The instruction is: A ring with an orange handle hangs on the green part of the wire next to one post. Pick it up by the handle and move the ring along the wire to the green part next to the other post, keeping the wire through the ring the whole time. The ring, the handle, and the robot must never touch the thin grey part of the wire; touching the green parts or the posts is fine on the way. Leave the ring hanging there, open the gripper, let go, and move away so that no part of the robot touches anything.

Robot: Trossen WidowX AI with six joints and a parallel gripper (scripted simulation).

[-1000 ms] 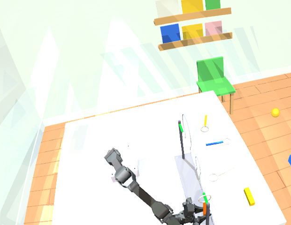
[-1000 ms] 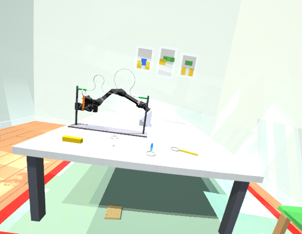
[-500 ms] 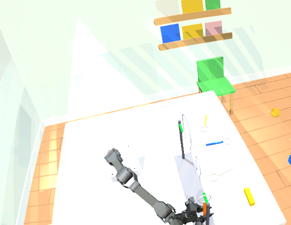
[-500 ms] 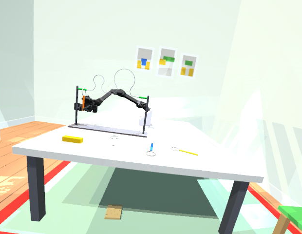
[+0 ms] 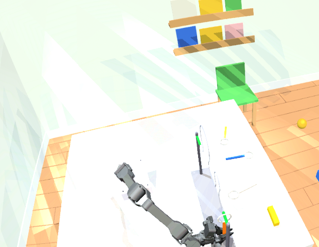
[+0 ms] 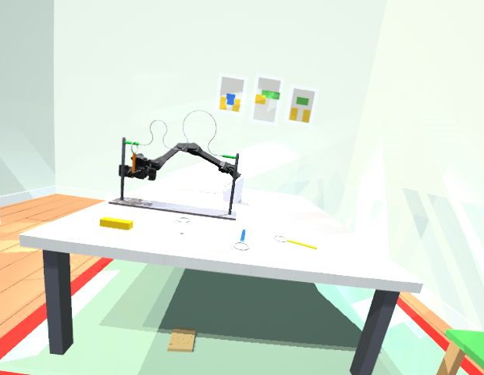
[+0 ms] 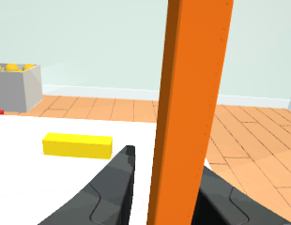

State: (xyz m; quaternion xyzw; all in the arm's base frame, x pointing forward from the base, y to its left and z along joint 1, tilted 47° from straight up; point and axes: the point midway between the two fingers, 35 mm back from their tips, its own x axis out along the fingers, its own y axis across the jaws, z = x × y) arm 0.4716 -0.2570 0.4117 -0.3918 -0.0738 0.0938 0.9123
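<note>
The orange-handled ring lies 8 cm above my gripper tip and 4 cm behind it. The rest, counted from my gripper tip: blue-handled ring: 59 cm to the left, 17 cm ahead, 15 cm below; yellow block: 24 cm ahead, 14 cm below, 12 cm to the left; white-handled ring: 33 cm to the left, 15 cm below, 10 cm ahead.
</note>
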